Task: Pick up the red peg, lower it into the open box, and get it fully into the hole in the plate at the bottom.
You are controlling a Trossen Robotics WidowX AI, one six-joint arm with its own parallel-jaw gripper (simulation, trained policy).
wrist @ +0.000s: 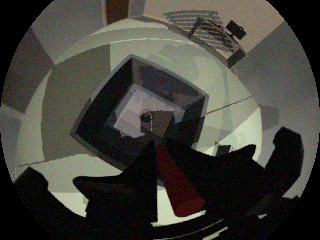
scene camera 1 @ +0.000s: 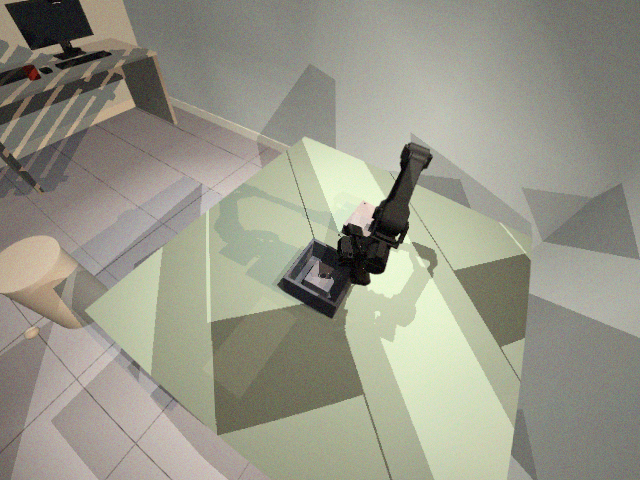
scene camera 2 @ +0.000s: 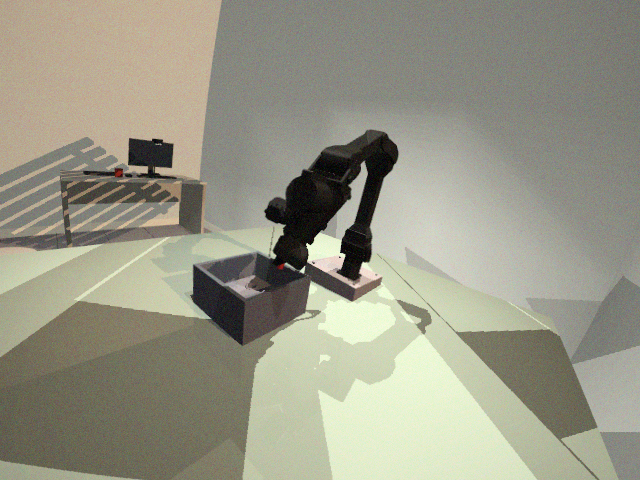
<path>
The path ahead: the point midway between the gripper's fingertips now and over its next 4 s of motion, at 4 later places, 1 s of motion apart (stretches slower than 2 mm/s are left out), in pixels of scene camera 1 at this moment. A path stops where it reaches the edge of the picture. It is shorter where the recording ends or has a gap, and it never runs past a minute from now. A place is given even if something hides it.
The gripper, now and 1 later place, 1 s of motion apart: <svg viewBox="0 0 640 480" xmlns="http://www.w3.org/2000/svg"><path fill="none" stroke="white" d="M339 263L316 276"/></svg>
</path>
